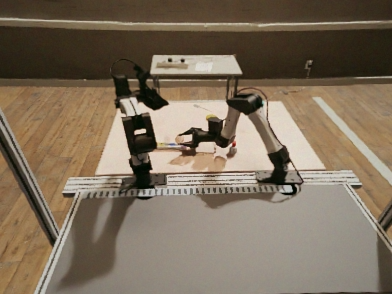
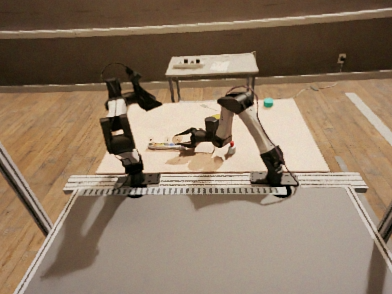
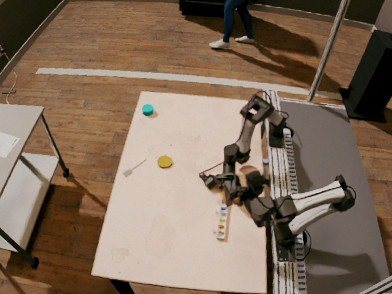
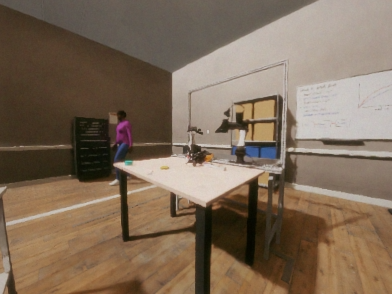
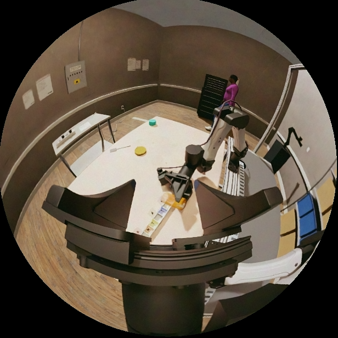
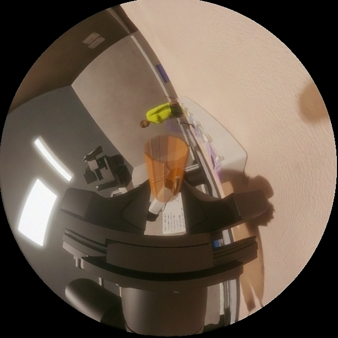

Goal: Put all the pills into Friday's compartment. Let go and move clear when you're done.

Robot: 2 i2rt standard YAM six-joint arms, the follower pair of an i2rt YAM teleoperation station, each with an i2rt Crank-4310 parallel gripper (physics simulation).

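Frame: origin at the left arm's base, x ahead, y left, z up, level; centimetres.
Where they show: left gripper, fingertip midpoint: (image 1: 164,100) (image 2: 159,100) (image 3: 234,181) (image 4: 215,132); right gripper, fingertip midpoint: (image 1: 177,139) (image 2: 174,139) (image 4: 211,156); left arm's base at its link origin: (image 1: 144,182) (image 2: 138,181) (image 3: 282,239) (image 4: 239,163); right arm's base at its link origin: (image 1: 278,178) (image 2: 273,179) (image 3: 274,133).
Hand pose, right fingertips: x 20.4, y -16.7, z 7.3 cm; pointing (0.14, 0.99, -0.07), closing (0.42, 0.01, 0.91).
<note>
Things, the pixels of their top centre, and the offset from my right fingertips.
- white pill organizer at its top centre: (image 3: 221,212) (image 1: 166,139) (image 2: 166,139) (image 4: 213,162) dx +5.8, dy +5.3, dz -3.6 cm
- yellow lid at its top centre: (image 3: 164,161) (image 1: 211,117) dx +31.4, dy -23.5, dz -7.4 cm
- teal lid at its top centre: (image 3: 147,107) (image 2: 268,100) dx +43.2, dy -57.7, dz -5.2 cm
- small spatula at its top centre: (image 3: 135,167) dx +45.4, dy -20.0, dz -8.4 cm
- small red-capped bottle at its top centre: (image 2: 232,141) (image 1: 234,141) dx -2.1, dy -28.6, dz -2.2 cm
A white pill organizer (image 1: 165,146) (image 2: 159,146) (image 3: 221,222) (image 5: 151,221) (image 6: 232,150) with colored, lettered compartments lies on the table. The frames do not let me tell which compartment is Friday's. My right gripper (image 1: 181,140) (image 2: 178,141) (image 6: 165,180) is shut on a translucent orange cup (image 5: 175,201) (image 6: 166,160) beside the organizer's end, with the cup tilted. A darker shape shows through the cup's lower wall; I cannot make out whether it is pills. My left gripper (image 1: 163,105) (image 2: 158,105) is open, empty and raised high.
A yellow lid (image 1: 210,116) (image 3: 165,161) (image 5: 140,150), a teal lid (image 2: 268,102) (image 3: 147,109) and a small spatula (image 3: 134,168) lie on the table. A small red-capped bottle (image 1: 233,147) (image 2: 231,148) stands near the right arm.
</note>
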